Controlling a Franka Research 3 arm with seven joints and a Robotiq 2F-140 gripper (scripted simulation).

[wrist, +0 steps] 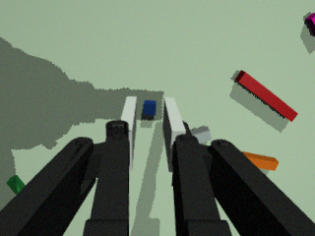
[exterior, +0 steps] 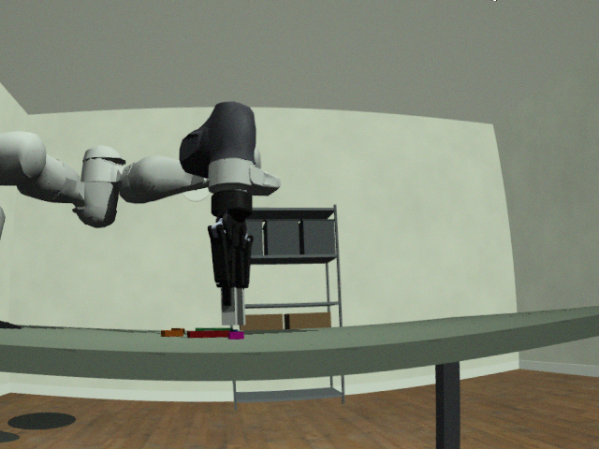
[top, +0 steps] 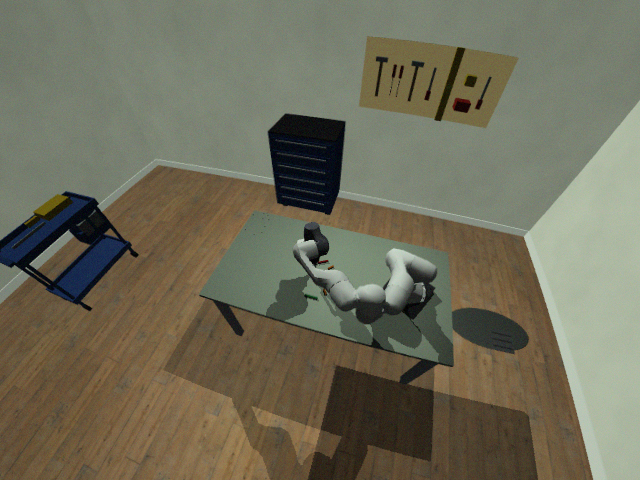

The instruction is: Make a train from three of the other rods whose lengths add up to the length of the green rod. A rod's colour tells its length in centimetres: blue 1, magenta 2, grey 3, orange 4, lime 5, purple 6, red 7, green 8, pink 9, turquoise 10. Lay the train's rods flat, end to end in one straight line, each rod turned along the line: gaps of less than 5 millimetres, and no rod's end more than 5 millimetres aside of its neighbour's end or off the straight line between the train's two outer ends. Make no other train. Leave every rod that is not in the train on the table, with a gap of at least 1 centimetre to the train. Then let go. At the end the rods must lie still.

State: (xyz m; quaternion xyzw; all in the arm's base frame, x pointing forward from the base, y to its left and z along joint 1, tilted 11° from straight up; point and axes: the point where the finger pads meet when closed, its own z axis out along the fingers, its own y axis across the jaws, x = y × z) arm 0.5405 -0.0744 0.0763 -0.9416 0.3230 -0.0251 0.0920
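Now: hand 50 mm above the blue rod. Round my hand: grey rod 50 mm behind, 20 mm to the right, 50 mm below; then magenta rod 20 mm behind, 170 mm to the right, 50 mm below; then red rod 50 mm behind, 90 mm to the right, 50 mm below.
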